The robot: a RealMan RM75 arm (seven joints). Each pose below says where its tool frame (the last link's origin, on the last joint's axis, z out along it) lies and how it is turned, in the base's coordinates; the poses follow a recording.
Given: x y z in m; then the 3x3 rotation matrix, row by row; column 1 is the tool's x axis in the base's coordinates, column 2 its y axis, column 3 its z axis. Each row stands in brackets.
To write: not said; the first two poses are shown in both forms.
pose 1, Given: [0.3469 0.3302 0.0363], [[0.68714 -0.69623 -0.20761], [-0.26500 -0.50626 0.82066], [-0.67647 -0.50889 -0.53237]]
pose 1, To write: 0.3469 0.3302 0.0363 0.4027 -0.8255 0.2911 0.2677
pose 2, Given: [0.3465 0.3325 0.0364], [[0.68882 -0.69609 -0.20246], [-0.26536 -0.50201 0.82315], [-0.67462 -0.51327 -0.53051]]
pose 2, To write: 0.3465 0.3325 0.0364 0.4051 -0.8248 0.2914 0.2658
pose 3, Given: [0.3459 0.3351 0.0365], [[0.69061 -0.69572 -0.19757], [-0.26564 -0.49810 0.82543], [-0.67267 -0.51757 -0.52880]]
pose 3, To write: 0.3459 0.3351 0.0365 0.4073 -0.8242 0.2916 0.2640
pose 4, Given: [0.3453 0.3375 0.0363], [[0.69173 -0.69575 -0.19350], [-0.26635 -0.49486 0.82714], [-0.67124 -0.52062 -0.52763]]
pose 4, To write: 0.3453 0.3375 0.0363 0.4090 -0.8237 0.2920 0.2624
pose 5, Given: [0.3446 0.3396 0.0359], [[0.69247 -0.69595 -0.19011], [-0.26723 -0.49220 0.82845], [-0.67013 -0.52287 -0.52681]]
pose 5, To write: 0.3446 0.3396 0.0359 0.4103 -0.8233 0.2925 0.2612
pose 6, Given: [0.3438 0.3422 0.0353], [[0.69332 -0.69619 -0.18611], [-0.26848 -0.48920 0.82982], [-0.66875 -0.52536 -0.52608]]
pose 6, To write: 0.3438 0.3422 0.0353 0.4117 -0.8229 0.2931 0.2597
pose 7, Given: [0.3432 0.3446 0.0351], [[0.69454 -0.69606 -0.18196], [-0.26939 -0.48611 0.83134], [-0.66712 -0.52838 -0.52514]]
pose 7, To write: 0.3432 0.3446 0.0351 0.4133 -0.8225 0.2935 0.2581
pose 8, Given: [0.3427 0.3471 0.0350], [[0.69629 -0.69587 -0.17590], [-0.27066 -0.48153 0.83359], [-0.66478 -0.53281 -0.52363]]
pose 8, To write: 0.3427 0.3471 0.0350 0.4157 -0.8218 0.2940 0.2557
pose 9, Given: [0.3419 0.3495 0.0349], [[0.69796 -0.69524 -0.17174], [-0.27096 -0.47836 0.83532], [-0.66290 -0.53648 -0.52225]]
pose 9, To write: 0.3419 0.3495 0.0349 0.4175 -0.8214 0.2941 0.2540
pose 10, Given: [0.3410 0.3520 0.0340], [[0.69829 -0.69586 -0.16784], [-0.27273 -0.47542 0.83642], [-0.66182 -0.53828 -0.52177]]
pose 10, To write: 0.3410 0.3520 0.0340 0.4187 -0.8209 0.2950 0.2527
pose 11, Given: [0.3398 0.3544 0.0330], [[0.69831 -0.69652 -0.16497], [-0.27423 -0.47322 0.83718], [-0.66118 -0.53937 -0.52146]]
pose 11, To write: 0.3398 0.3544 0.0330 0.4194 -0.8205 0.2958 0.2517
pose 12, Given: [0.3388 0.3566 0.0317], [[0.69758 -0.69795 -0.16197], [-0.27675 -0.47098 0.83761], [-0.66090 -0.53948 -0.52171]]
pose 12, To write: 0.3388 0.3566 0.0317 0.4198 -0.8201 0.2971 0.2508
